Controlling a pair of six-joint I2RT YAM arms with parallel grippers.
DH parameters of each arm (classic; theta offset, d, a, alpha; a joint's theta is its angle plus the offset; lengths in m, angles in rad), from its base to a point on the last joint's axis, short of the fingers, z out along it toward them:
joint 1: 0 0.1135 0.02 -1.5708
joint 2: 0 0 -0.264 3.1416
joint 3: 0.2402 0 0.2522 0
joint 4: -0.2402 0 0.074 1.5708
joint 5: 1.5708 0 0 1.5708
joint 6: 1.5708 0.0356 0 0
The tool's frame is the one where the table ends.
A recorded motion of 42 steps. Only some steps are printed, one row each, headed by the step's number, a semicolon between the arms.
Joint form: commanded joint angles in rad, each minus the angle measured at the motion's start. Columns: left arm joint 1, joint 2, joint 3, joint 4, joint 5, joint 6; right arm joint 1, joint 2, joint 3, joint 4, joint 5, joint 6.
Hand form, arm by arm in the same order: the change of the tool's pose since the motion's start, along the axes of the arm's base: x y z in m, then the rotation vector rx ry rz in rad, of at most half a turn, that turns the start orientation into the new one. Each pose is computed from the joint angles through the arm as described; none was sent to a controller.
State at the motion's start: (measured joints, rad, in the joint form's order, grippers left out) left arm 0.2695 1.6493 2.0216 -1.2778 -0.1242 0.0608; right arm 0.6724 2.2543 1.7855 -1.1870 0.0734 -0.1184
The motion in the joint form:
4: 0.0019 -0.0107 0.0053 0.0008 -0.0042 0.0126; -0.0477 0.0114 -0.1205 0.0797 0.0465 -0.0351
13: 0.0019 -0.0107 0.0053 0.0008 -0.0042 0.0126; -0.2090 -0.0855 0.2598 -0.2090 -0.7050 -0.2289
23: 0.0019 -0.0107 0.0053 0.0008 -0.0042 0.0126; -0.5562 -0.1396 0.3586 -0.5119 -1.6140 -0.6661
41: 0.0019 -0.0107 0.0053 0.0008 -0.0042 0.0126; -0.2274 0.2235 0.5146 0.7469 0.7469 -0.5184
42: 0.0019 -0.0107 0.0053 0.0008 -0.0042 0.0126; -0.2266 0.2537 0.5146 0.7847 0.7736 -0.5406
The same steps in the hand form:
4: -0.0038 -0.0003 0.0046 0.0147 -0.0117 -0.0052; 0.0025 -0.0251 -0.0329 -0.0673 0.0187 -0.0078
13: -0.0038 -0.0003 0.0046 0.0147 -0.0117 -0.0052; 0.0376 -0.0530 0.1065 0.6989 0.2157 0.0135
23: -0.0038 -0.0003 0.0046 0.0147 -0.0117 -0.0052; 0.0529 -0.1806 0.1799 1.6404 0.1610 -0.0169
41: -0.0038 -0.0003 0.0046 0.0147 -0.0117 -0.0052; 0.1839 -0.0440 0.0830 -0.3556 -1.0960 -0.0716
42: -0.0038 -0.0003 0.0046 0.0147 -0.0117 -0.0052; 0.1885 -0.0420 0.0701 -0.3881 -1.0997 -0.0677

